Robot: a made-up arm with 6 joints. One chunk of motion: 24 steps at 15 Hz.
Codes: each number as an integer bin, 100 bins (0 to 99) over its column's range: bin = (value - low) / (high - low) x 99, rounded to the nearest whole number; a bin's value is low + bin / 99 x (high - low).
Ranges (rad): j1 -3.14..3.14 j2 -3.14..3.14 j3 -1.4..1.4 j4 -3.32..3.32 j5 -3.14..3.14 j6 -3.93..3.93
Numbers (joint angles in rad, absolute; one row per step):
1: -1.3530 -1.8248 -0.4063 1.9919 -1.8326 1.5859
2: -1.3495 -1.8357 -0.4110 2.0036 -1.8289 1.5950
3: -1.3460 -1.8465 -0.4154 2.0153 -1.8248 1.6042
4: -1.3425 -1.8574 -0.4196 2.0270 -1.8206 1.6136
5: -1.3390 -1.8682 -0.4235 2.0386 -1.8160 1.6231
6: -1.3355 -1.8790 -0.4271 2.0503 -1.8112 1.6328
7: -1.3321 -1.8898 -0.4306 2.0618 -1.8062 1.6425
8: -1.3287 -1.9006 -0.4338 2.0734 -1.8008 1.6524
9: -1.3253 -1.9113 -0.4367 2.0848 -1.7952 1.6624
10: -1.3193 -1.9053 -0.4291 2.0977 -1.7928 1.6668
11: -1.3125 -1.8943 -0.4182 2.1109 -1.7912 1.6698
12: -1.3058 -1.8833 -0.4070 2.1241 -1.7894 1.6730
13: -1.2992 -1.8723 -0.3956 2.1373 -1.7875 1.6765
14: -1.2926 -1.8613 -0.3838 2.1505 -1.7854 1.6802
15: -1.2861 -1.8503 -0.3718 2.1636 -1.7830 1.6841
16: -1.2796 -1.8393 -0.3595 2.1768 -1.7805 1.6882
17: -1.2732 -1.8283 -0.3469 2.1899 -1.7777 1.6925
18: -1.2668 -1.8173 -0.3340 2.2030 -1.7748 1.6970
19: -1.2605 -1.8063 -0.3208 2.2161 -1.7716 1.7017
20: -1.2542 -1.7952 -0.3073 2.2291 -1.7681 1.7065
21: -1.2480 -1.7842 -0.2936 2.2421 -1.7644 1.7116
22: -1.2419 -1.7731 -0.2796 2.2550 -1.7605 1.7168
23: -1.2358 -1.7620 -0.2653 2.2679 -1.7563 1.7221
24: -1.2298 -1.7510 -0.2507 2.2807 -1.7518 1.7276
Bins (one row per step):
1: 28 21 35 79 21 69
2: 28 21 35 79 21 70
3: 28 20 35 80 21 70
4: 28 20 35 80 21 70
5: 28 20 35 80 21 70
6: 28 20 34 80 21 70
7: 29 20 34 80 21 70
8: 29 20 34 80 21 70
9: 29 19 34 81 21 70
10: 29 19 34 81 21 70
11: 29 20 35 81 21 71
12: 29 20 35 81 21 71
13: 29 20 36 81 21 71
14: 29 20 36 82 21 71
15: 29 20 36 82 21 71
16: 29 21 37 82 21 71
17: 29 21 37 82 21 71
18: 30 21 38 82 22 71
19: 30 21 38 83 22 71
20: 30 21 39 83 22 71
21: 30 21 39 83 22 71
22: 30 22 40 83 22 71
23: 30 22 40 83 22 71
24: 30 22 41 84 22 71

